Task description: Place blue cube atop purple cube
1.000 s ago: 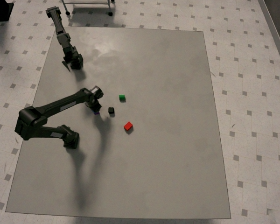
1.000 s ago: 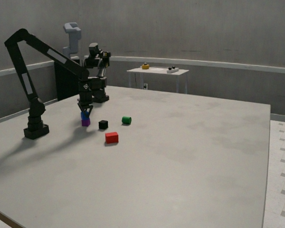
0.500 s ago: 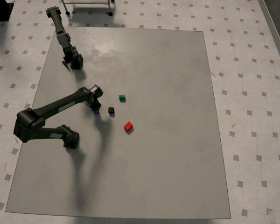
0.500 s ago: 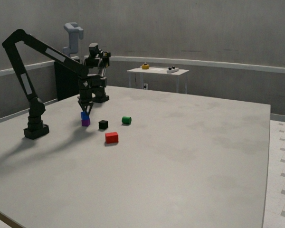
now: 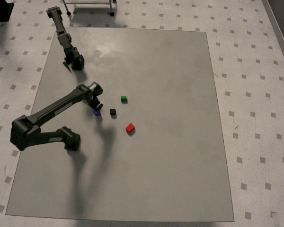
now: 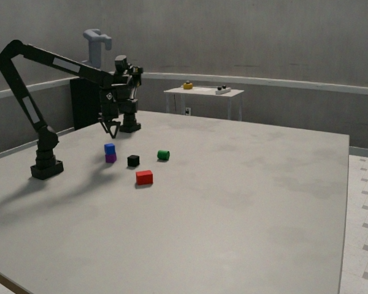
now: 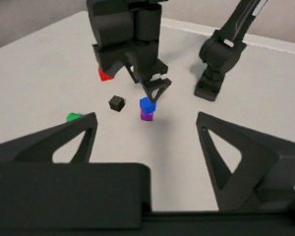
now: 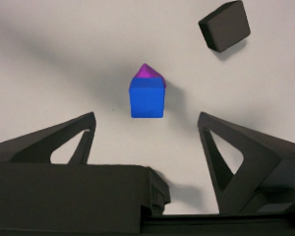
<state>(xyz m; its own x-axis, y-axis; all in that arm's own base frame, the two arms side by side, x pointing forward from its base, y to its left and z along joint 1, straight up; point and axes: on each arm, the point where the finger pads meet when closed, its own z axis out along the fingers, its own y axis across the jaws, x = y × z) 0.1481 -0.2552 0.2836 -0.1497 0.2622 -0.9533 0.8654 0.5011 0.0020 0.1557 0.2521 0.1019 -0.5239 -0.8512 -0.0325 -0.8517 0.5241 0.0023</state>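
The blue cube lies 7 cm below my right hand, 1 cm to the right of it and 1 cm behind it. Also, from my right hand: black cube: 12 cm ahead, 11 cm below, 1 cm to the right; then green block: 21 cm ahead, 11 cm below, 10 cm to the left; then purple cube: 11 cm below, 1 cm to the right.
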